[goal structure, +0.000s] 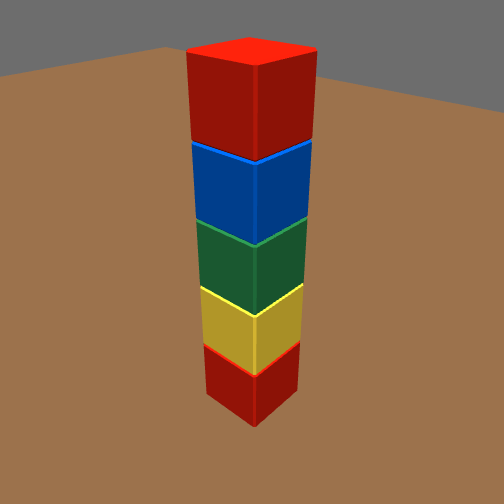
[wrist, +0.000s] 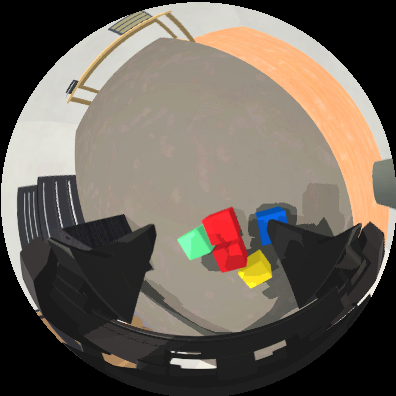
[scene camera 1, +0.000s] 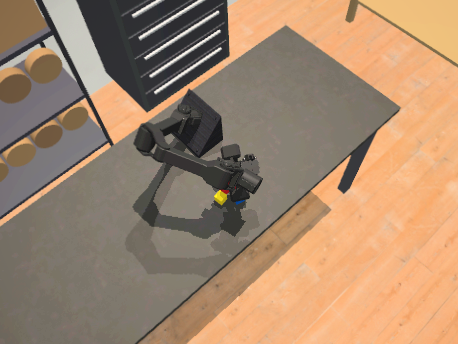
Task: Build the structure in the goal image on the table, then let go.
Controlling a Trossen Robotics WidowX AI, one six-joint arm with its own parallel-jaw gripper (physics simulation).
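Places are measured from the arm's base along level axes (x ahead, y up, z right), in centimetres.
Pixels of known places: gripper, fingertip midpoint: [wrist: 213, 228]; arm's base, link origin: [scene camera 1: 194, 117].
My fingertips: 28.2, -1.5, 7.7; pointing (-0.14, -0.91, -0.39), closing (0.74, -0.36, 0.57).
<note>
Ahead of a thing's pixels: the offset from my fingertips to its top centre, as dx, dy, dz. Level surfaces: height alone.
My gripper [scene camera 1: 240, 196] [wrist: 213, 228] is open, its fingers wide apart on either side of the blocks. In the wrist view two red blocks, one {-1.5, -4.8, +0.9} [wrist: 221, 226] farther up in the view and one {-2.8, -4.8, +4.6} [wrist: 230, 256] below it, appear against each other between the fingers. A green block {-5.6, -4.8, +0.8} [wrist: 196, 242] is at their left. A yellow block {-1.4, -4.8, +8.5} [scene camera 1: 220, 198] [wrist: 255, 270] is at their lower right. A blue block {+3.4, -4.8, +4.4} [scene camera 1: 240, 202] [wrist: 270, 222] lies apart, partly hidden by the right finger. In the scene view a little red shows behind the yellow block; the green block does not show. Whether the red blocks are stacked is unclear.
The grey table {dy -8.1} [scene camera 1: 310, 90] [wrist: 200, 125] carries a black wedge-shaped object [scene camera 1: 205, 122] behind the arm. A dark drawer cabinet [scene camera 1: 117, 50] stands beyond the table's back edge, and a shelf rack [scene camera 1: 98, 120] stands at the left. The table's front edge runs to the right of the blocks.
</note>
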